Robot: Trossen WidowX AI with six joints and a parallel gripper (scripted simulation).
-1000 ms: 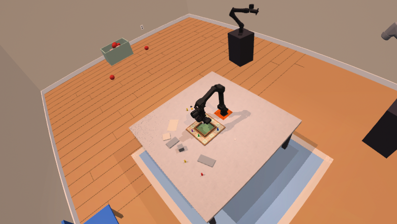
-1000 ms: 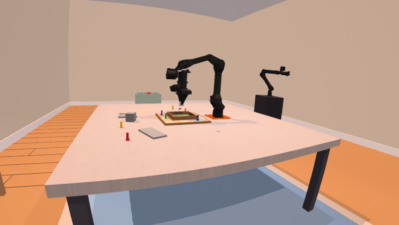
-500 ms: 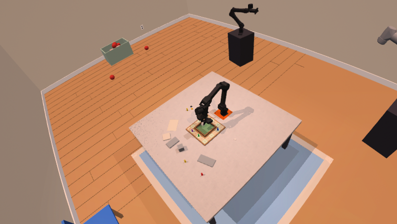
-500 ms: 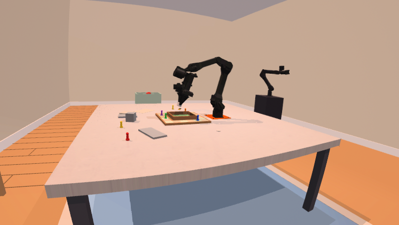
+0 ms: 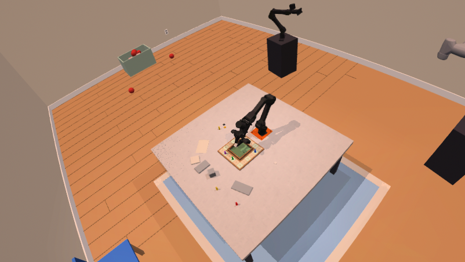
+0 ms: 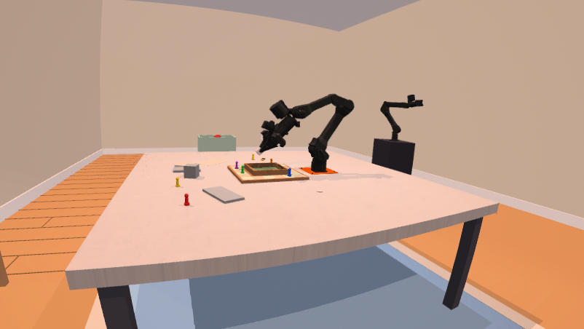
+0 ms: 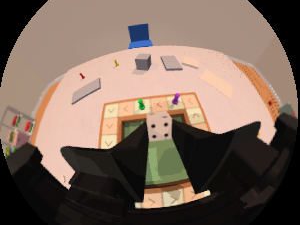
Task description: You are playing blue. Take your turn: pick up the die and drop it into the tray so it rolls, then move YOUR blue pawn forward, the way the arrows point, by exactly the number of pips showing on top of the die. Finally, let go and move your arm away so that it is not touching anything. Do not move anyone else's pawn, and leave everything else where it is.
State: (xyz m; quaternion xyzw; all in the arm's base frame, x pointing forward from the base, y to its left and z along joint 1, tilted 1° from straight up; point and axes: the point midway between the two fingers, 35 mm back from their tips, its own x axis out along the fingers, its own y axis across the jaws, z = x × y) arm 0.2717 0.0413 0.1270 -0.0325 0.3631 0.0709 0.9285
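My gripper tip is 12 cm past the blue pawn, 10 cm to the right of it and 7 cm above it. Round my gripper tip: orange pawn 13 cm to the right, 8 cm behind, 7 cm below; then purple pawn 9 cm ahead, 7 cm below, 5 cm to the right; then green pawn 7 cm below, 7 cm ahead, 4 cm to the left.
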